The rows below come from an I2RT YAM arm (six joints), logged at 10 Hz.
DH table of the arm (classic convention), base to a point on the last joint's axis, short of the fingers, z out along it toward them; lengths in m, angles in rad. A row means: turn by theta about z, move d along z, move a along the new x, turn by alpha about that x. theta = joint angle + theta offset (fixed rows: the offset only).
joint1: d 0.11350, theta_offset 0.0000, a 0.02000, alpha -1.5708
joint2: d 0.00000, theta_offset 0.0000, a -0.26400, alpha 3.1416
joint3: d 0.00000, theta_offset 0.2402, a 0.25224, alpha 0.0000
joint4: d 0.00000, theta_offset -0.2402, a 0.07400, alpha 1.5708
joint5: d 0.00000, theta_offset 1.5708, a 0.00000, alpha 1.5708
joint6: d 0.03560, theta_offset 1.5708, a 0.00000, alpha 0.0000
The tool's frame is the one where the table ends.
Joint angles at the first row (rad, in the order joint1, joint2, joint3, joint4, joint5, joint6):
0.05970 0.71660 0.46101 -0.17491 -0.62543 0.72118
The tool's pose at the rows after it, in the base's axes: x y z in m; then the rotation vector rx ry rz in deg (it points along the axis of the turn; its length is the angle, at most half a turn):
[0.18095 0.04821 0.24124 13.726 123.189 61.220]
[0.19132 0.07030 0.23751 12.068 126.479 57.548]
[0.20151 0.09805 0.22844 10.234 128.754 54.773]
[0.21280 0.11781 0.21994 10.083 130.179 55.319]
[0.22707 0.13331 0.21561 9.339 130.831 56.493]
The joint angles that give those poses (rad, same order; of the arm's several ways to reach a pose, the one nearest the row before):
0.16425 0.83220 0.51861 -0.17297 -0.52927 0.70975
0.28284 0.92448 0.55217 -0.15317 -0.40763 0.71011
0.40722 1.03701 0.57315 -0.08488 -0.29126 0.72995
0.46864 1.14422 0.59680 -0.01278 -0.25540 0.76505
0.49686 1.24645 0.63990 0.04483 -0.25426 0.78030

